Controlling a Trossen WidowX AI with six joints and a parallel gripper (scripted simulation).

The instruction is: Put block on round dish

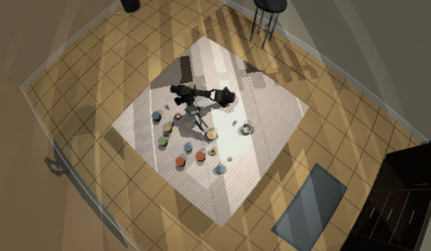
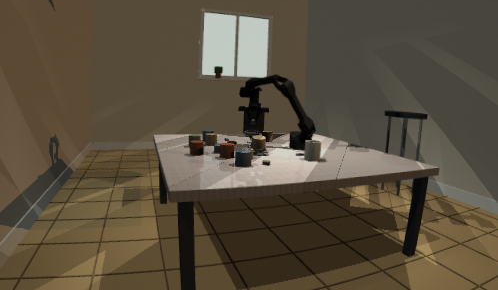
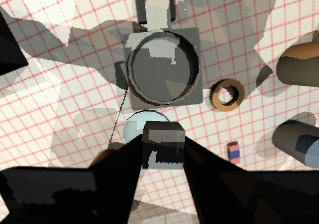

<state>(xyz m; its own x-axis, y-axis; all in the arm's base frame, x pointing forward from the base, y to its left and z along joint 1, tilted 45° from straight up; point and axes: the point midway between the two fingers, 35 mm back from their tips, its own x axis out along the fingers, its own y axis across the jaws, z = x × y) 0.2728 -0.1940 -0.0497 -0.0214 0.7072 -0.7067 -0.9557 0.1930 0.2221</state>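
Now: gripper tip 4 cm past the round bluish dish, 6 cm to the left of it and 13 cm above it. Round my gripper tip: tan ring (13 cm ahead, 2 cm to the right, 12 cm below); then balance beam (4 cm ahead, 18 cm to the left, 9 cm below).
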